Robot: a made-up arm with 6 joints.
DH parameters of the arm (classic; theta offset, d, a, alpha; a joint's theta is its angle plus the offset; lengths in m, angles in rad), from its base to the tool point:
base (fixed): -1.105 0 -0.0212 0
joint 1: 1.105 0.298 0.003 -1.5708
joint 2: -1.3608 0 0.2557 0
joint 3: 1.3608 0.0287 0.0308 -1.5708
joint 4: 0 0.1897 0.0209 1.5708
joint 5: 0 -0.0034 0.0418 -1.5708
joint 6: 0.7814 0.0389 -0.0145 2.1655
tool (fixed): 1.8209 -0.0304 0 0
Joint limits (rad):
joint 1: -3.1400..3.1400
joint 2: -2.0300..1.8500
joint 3: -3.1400..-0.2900
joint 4: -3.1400..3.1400
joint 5: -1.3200..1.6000
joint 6: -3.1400..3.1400
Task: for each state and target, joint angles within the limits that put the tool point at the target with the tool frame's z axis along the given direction. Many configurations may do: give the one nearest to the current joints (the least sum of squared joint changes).
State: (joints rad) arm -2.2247 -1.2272 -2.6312 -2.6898 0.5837 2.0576
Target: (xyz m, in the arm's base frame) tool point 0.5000 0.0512 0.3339 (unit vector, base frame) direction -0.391 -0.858 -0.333
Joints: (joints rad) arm -2.9908 -1.7991 -2.8768 -2.5253 0.2478 2.2819
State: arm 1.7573 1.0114 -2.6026 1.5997 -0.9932 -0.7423
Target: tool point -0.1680 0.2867 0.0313 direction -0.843 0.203 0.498
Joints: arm 2.2812 1.7139 -2.0421 1.5676 -1.1266 -0.7762
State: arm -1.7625 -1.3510 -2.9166 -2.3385 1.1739 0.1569
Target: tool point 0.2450 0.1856 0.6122 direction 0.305 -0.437 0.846
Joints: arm -2.5853 -1.2676 -2.1522 -1.7444 1.5715 0.6560
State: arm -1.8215 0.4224 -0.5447 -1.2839 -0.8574 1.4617
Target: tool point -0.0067 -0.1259 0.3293 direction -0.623 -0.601 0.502
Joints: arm -2.2856 0.4996 -0.2900 -1.9844 -1.2484 1.6827
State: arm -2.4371 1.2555 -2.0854 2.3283 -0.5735 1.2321
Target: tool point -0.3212 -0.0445 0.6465 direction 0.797 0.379 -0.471
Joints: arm -2.7955 0.4069 -2.5226 1.6421 -0.8925 0.7188
